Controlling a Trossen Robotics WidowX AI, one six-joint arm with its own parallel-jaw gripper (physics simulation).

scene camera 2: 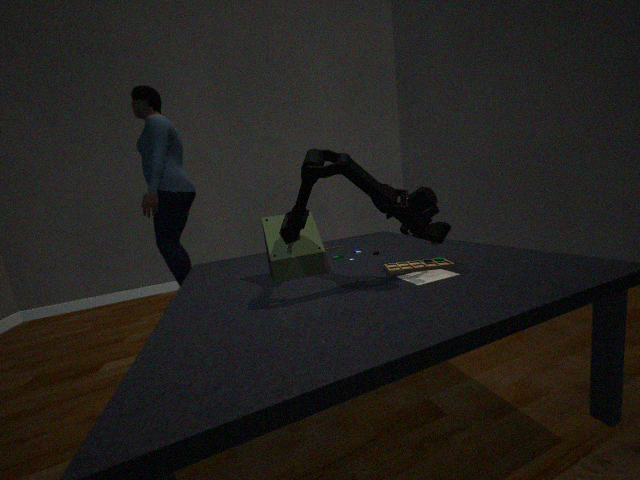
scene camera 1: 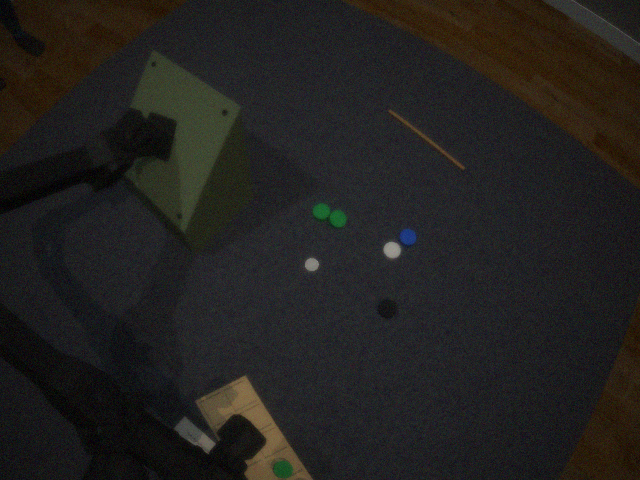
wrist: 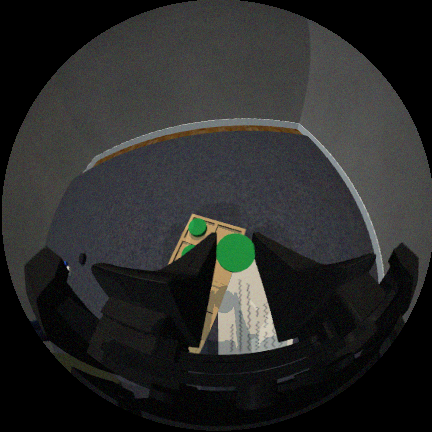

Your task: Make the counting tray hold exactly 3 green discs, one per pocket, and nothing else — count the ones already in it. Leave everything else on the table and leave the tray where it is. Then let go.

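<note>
My gripper point(scene camera 2: 440, 233) point(wrist: 234, 237) is shut on a green disc point(wrist: 235, 254), held up between the fingertips, above the tray area. The wooden counting tray point(scene camera 1: 253, 400) point(scene camera 2: 408, 267) point(wrist: 229, 232) lies on the table. In the wrist view, two green discs sit in it: one disc point(wrist: 197, 227) in a far corner pocket, another disc point(wrist: 188, 249) in the pocket beside it, partly behind the left finger. One tray disc point(scene camera 1: 282, 468) shows in scene camera 1, where the arm covers part of the tray. Two loose green discs point(scene camera 1: 321, 211) point(scene camera 1: 338, 218) lie together on the table.
A printed sheet point(scene camera 1: 193, 432) point(scene camera 2: 431, 277) point(wrist: 252, 310) lies beside the tray. White discs point(scene camera 1: 391, 250) point(scene camera 1: 311, 264), a blue disc point(scene camera 1: 407, 237), a black disc point(scene camera 1: 387, 308) point(wrist: 82, 258) and a thin stick point(scene camera 1: 426, 139) lie farther off. A green slanted block point(scene camera 1: 199, 121) point(scene camera 2: 297, 267) stands by the arm's base.
</note>
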